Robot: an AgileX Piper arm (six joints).
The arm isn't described. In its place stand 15 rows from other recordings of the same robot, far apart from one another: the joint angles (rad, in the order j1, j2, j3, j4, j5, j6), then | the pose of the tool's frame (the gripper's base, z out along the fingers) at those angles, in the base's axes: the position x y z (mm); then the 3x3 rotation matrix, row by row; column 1 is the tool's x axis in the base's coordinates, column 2 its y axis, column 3 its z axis.
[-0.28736 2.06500 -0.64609 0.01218 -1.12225 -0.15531] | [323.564 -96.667 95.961], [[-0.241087 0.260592 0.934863], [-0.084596 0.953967 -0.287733], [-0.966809 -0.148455 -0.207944]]
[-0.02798 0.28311 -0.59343 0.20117 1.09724 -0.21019] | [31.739 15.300 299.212], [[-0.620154 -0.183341 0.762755], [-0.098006 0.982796 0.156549], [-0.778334 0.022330 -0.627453]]
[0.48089 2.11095 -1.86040 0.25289 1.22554 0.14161] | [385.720 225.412 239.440], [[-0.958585 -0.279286 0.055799], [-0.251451 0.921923 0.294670], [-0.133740 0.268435 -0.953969]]
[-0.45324 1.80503 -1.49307 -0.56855 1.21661 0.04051] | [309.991 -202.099 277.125], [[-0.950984 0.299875 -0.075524], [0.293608 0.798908 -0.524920], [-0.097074 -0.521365 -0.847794]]
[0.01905 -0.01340 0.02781 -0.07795 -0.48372 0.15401] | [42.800 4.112 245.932], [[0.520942 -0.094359 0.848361], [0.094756 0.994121 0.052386], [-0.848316 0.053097 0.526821]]
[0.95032 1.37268 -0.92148 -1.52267 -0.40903 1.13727] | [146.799 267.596 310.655], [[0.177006 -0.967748 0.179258], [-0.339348 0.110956 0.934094], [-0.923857 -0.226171 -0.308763]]
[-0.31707 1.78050 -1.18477 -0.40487 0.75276 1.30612] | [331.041 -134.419 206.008], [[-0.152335 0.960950 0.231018], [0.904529 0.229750 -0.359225], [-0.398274 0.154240 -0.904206]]
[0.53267 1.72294 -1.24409 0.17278 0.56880 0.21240] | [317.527 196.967 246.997], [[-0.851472 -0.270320 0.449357], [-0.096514 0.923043 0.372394], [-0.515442 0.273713 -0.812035]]
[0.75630 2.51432 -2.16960 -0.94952 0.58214 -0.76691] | [439.234 358.456 167.365], [[0.373990 -0.403516 0.835049], [-0.874824 -0.452429 0.173179], [0.307920 -0.795288 -0.522209]]
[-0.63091 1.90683 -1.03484 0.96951 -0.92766 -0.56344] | [279.704 -278.690 205.811], [[0.039925 0.976517 0.211708], [0.114417 0.206015 -0.971837], [-0.992630 0.063024 -0.103505]]
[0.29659 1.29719 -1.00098 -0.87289 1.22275 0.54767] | [238.811 4.446 314.595], [[-0.899691 0.150659 0.409705], [-0.158346 0.761996 -0.627924], [-0.406796 -0.629813 -0.661704]]
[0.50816 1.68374 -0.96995 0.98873 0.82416 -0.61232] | [247.821 201.885 204.038], [[-0.899683 -0.435861 -0.024396], [-0.331349 0.645434 0.688202], [-0.284214 0.627248 -0.725109]]
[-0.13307 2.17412 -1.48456 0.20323 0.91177 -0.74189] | [415.336 -40.947 120.044], [[-0.876585 -0.473419 0.086447], [-0.458415 0.876088 0.149419], [-0.146473 0.091350 -0.984988]]
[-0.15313 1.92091 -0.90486 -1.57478 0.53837 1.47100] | [336.627 -99.166 124.891], [[-0.831224 0.350590 0.431455], [0.037729 0.809871 -0.585394], [-0.554655 -0.470315 -0.686412]]
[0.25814 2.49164 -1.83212 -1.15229 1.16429 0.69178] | [486.244 49.396 97.789], [[-0.940092 0.022727 0.340162], [-0.267845 0.568057 -0.778184], [-0.210917 -0.822676 -0.527938]]
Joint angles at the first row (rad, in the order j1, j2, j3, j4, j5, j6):
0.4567, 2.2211, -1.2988, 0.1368, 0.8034, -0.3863
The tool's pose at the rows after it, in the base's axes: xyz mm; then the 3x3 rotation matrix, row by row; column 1 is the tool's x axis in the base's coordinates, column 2 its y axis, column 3 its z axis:
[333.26 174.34 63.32], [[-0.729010 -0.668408 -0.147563], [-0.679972 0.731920 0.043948], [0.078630 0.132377 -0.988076]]
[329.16 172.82 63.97], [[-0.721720 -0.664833 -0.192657], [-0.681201 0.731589 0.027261], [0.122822 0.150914 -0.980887]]
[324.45 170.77 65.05], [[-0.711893 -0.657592 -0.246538], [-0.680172 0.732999 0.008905], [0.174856 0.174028 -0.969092]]
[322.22 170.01 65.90], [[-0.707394 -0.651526 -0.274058], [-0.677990 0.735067 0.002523], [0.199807 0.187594 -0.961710]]
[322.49 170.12 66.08], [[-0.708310 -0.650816 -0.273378], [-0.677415 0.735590 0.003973], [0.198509 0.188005 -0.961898]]
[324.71 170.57 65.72], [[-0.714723 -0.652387 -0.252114], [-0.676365 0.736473 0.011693], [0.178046 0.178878 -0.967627]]
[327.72 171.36 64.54], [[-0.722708 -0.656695 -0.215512], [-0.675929 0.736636 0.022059], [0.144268 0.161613 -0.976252]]
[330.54 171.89 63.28], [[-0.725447 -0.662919 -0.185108], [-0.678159 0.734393 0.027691], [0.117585 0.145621 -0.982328]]
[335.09 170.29 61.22], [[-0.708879 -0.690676 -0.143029], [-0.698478 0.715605 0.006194], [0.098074 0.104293 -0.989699]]
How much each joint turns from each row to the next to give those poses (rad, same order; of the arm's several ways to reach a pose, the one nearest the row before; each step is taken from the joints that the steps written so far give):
0.0000, 0.0000, 0.0001, 0.0022, 0.0510, 0.0000
0.0000, 0.0000, 0.0000, 0.0008, 0.0486, 0.0000
-0.0011, 0.0000, -0.0001, 0.0027, 0.0582, 0.0000
-0.0007, 0.0000, -0.0010, 0.0046, 0.0300, 0.0000
-0.0003, 0.0000, -0.0010, 0.0012, -0.0001, 0.0000
-0.0009, 0.0000, -0.0009, -0.0009, -0.0224, 0.0010
0.0000, 0.0000, 0.0021, -0.0041, -0.0410, 0.0019
-0.0001, 0.0018, 0.0000, -0.0070, -0.0328, 0.0001
0.0001, 0.0054, -0.0038, -0.0462, -0.0334, 0.0010

